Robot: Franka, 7 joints.
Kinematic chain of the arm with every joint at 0, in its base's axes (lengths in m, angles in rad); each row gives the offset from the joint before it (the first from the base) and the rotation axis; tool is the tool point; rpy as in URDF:
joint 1: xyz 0 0 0.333 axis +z
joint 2: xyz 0 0 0 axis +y
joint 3: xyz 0 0 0.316 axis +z
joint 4: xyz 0.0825 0 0 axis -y
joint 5: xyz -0.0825 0 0.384 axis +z
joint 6: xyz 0 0 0 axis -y
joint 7: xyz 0.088 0 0 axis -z
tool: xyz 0 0 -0.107 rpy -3.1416 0 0
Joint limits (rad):
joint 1: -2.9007..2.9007
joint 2: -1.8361..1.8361
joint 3: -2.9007..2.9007
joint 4: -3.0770..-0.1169
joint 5: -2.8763..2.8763
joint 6: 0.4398..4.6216
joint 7: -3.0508..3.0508
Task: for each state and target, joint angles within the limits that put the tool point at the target. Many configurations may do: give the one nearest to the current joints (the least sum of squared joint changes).
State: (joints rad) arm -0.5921 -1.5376 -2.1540 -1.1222 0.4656 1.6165 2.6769
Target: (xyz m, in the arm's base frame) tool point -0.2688 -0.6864 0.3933
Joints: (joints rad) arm 0.3841 -1.3106 -1.7832 -1.1975 0.5271 1.7972 2.6769
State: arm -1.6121 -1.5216 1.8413 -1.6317 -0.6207 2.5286 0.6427
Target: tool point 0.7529 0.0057 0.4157
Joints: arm -2.2402 -1.3471 1.5976 -1.4388 -0.6088 2.5582 0.6427
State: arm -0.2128 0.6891 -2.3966 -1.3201 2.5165 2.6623 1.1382
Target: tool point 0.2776 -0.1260 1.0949
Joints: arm 0.0820 0.9094 -2.7842 -0.9310 2.4890 2.6221 1.1382
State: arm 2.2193 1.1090 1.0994 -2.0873 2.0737 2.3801 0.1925
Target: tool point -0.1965 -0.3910 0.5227
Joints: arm 2.4307 1.2266 1.9684 -2.4902 2.0127 2.1840 0.1925
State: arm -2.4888 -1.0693 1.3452 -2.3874 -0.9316 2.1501 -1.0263
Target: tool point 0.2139 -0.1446 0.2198
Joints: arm -1.7308 -0.7635 1.8025 -2.8809 -0.7016 1.8049 -1.0263
